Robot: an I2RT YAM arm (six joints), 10 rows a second.
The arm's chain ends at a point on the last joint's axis. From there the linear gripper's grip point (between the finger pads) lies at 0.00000 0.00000 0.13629 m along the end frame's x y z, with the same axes.
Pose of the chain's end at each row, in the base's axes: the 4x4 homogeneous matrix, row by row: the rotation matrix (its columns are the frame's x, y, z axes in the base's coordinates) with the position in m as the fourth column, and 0 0 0 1 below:
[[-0.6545 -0.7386 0.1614 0.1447], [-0.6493 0.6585 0.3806 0.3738], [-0.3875 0.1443 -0.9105 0.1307], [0 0 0 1]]
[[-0.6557 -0.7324 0.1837 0.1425], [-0.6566 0.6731 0.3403 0.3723], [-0.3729 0.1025 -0.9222 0.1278], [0 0 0 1]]
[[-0.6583 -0.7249 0.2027 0.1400], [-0.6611 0.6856 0.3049 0.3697], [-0.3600 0.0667 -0.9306 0.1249], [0 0 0 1]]
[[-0.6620 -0.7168 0.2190 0.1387], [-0.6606 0.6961 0.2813 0.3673], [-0.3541 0.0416 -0.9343 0.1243], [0 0 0 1]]
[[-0.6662 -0.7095 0.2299 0.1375], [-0.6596 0.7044 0.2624 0.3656], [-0.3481 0.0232 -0.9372 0.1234], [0 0 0 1]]
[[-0.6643 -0.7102 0.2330 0.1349], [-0.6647 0.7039 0.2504 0.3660], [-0.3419 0.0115 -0.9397 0.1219], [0 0 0 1]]
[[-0.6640 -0.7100 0.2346 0.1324], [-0.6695 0.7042 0.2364 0.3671], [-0.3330 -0.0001 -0.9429 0.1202], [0 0 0 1]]
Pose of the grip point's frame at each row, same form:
[[-0.6545 -0.7386 0.1614 0.1667], [-0.6493 0.6585 0.3806 0.4257], [-0.3875 0.1443 -0.9105 0.0066], [0 0 0 1]]
[[-0.6557 -0.7324 0.1837 0.1675], [-0.6566 0.6731 0.3403 0.4187], [-0.3729 0.1025 -0.9222 0.0021], [0 0 0 1]]
[[-0.6583 -0.7249 0.2027 0.1676], [-0.6611 0.6856 0.3049 0.4113], [-0.3600 0.0667 -0.9306 -0.0019], [0 0 0 1]]
[[-0.6620 -0.7168 0.2190 0.1685], [-0.6606 0.6961 0.2813 0.4056], [-0.3541 0.0416 -0.9343 -0.0030], [0 0 0 1]]
[[-0.6662 -0.7095 0.2299 0.1688], [-0.6596 0.7044 0.2624 0.4014], [-0.3481 0.0232 -0.9372 -0.0043], [0 0 0 1]]
[[-0.6643 -0.7102 0.2330 0.1667], [-0.6647 0.7039 0.2504 0.4001], [-0.3419 0.0115 -0.9397 -0.0062], [0 0 0 1]]
[[-0.6640 -0.7100 0.2346 0.1644], [-0.6695 0.7042 0.2364 0.3993], [-0.3330 -0.0001 -0.9429 -0.0083], [0 0 0 1]]

